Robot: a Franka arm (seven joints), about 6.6 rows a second.
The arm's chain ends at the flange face. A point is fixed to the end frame.
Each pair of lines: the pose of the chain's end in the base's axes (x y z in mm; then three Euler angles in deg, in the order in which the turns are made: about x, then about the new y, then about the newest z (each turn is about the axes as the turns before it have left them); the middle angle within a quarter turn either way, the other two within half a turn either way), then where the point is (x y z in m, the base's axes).
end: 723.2 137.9 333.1 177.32 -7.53 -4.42
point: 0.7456 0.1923 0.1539
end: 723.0 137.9 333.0 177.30 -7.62 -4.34
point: 0.7452 0.1921 0.1537
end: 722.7 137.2 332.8 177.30 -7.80 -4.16
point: 0.7445 0.1913 0.1535
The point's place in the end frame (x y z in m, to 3 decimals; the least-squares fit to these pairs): 0.050 -0.059 0.172
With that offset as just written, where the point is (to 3 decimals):
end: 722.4 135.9 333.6 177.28 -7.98 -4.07
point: 0.744 0.190 0.154
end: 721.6 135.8 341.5 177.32 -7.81 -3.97
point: 0.744 0.190 0.162
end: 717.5 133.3 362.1 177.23 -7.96 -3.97
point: 0.739 0.187 0.183
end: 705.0 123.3 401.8 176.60 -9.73 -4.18
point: 0.721 0.175 0.221
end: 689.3 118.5 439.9 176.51 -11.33 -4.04
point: 0.700 0.170 0.259
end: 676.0 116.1 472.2 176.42 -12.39 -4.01
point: 0.684 0.167 0.291
